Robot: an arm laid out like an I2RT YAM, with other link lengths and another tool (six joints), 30 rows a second.
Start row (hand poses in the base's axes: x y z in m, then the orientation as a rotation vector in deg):
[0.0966 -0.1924 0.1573 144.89 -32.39 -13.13]
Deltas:
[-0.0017 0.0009 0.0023 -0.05 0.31 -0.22]
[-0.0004 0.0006 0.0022 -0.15 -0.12 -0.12]
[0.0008 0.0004 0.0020 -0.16 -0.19 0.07]
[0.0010 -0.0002 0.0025 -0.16 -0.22 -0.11]
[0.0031 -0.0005 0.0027 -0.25 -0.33 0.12]
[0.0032 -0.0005 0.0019 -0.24 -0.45 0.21]
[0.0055 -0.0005 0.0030 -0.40 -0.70 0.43]
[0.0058 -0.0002 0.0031 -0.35 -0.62 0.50]
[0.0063 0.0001 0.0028 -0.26 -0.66 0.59]
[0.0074 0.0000 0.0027 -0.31 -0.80 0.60]
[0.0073 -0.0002 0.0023 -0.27 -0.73 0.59]
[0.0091 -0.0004 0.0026 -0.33 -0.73 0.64]
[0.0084 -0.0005 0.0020 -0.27 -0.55 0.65]
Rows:
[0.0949 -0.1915 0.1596 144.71 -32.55 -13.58]
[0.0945 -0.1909 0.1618 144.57 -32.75 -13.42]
[0.0953 -0.1905 0.1638 144.48 -32.73 -13.10]
[0.0963 -0.1907 0.1663 144.36 -32.95 -12.81]
[0.0994 -0.1912 0.1690 144.23 -32.92 -12.27]
[0.1026 -0.1917 0.1709 144.16 -32.82 -11.55]
[0.1081 -0.1922 0.1739 144.04 -32.54 -10.38]
[0.1139 -0.1924 0.1770 143.96 -32.14 -9.31]
[0.1202 -0.1923 0.1798 143.99 -31.65 -8.18]
[0.1276 -0.1923 0.1825 143.99 -31.19 -6.86]
[0.1349 -0.1925 0.1848 144.01 -30.72 -5.64]
[0.1440 -0.1929 0.1874 143.97 -30.18 -4.39]
[0.1524 -0.1934 0.1894 143.95 -29.56 -3.38]

